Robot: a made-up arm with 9 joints.
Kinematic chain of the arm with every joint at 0, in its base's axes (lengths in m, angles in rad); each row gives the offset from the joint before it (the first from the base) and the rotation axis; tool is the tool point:
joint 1: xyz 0 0 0.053 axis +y
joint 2: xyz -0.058 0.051 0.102 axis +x
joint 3: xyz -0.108 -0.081 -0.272 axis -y
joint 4: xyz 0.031 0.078 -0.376 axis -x
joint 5: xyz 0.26 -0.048 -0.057 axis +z
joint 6: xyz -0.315 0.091 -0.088 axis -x
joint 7: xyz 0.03 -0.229 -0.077 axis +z
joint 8: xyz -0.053 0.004 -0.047 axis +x
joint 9: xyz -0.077 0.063 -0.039 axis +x
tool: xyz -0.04 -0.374 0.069
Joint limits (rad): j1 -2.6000..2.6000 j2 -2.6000..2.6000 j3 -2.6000..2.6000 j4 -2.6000..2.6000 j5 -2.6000..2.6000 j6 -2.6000..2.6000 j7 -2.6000..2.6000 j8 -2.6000..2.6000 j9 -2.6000..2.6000
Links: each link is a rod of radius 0.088 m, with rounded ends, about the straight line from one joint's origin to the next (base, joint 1, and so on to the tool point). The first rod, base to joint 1, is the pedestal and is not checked.
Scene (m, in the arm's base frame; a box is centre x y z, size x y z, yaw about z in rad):
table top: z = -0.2
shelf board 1: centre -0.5 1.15 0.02 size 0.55 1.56 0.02 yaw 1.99
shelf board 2: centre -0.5 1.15 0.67 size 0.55 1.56 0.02 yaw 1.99
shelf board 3: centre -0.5 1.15 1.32 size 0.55 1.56 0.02 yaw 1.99
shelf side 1: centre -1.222 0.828 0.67 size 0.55 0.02 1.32 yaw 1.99
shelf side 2: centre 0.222 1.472 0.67 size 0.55 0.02 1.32 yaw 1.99
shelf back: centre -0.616 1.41 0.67 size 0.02 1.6 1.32 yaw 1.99
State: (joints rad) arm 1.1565 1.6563 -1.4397 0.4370 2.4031 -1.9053 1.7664 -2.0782 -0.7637
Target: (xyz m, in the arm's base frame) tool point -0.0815 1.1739 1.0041
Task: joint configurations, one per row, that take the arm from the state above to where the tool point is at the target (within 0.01 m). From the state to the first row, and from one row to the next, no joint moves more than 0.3 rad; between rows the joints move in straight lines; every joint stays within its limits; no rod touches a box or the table.
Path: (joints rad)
1: 1.3422 1.7082 -1.4616 0.5418 2.1927 -2.0545 1.7909 -2.1890 -0.8741
2: 1.5280 1.7600 -1.4836 0.6466 1.9822 -2.2037 1.8155 -2.2997 -0.9846
3: 1.8128 1.9655 -1.6339 0.4953 1.9952 -2.1573 1.8757 -2.1282 -0.7802
4: 2.0977 2.1710 -1.7842 0.3440 2.0082 -2.1110 1.9360 -1.9566 -0.5759
5: 1.8163 2.1128 -1.6432 0.2885 2.2546 -1.9441 1.8672 -1.9540 -0.5888
6: 1.5350 2.0546 -1.5022 0.2330 2.5010 -1.7771 1.7984 -1.9514 -0.6017

